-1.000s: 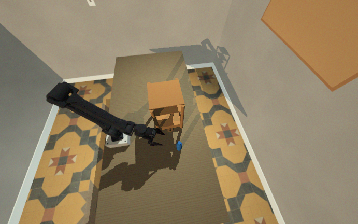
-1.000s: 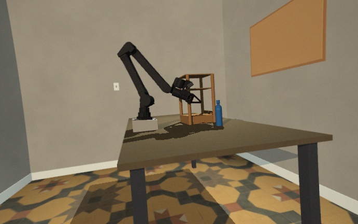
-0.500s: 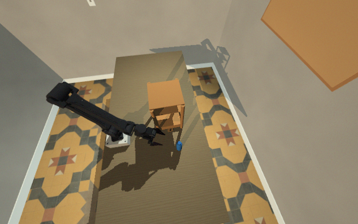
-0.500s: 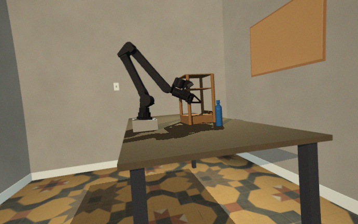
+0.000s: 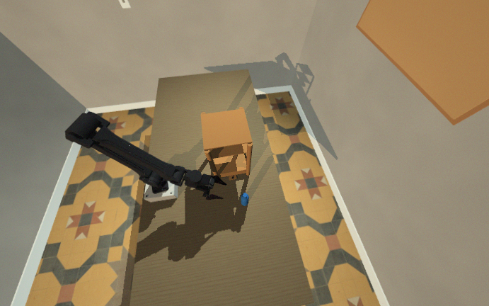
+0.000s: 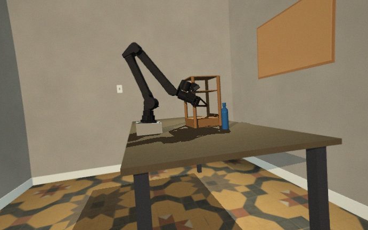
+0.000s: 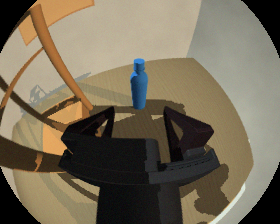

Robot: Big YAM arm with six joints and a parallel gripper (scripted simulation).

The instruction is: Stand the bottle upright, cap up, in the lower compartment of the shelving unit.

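Now: the blue bottle 100 mm ahead of my hand, 60 mm to the right of it and 50 mm below it. The rest, counted from my hand: wooden shelving unit: 230 mm to the left, 100 mm ahead, 20 mm above.
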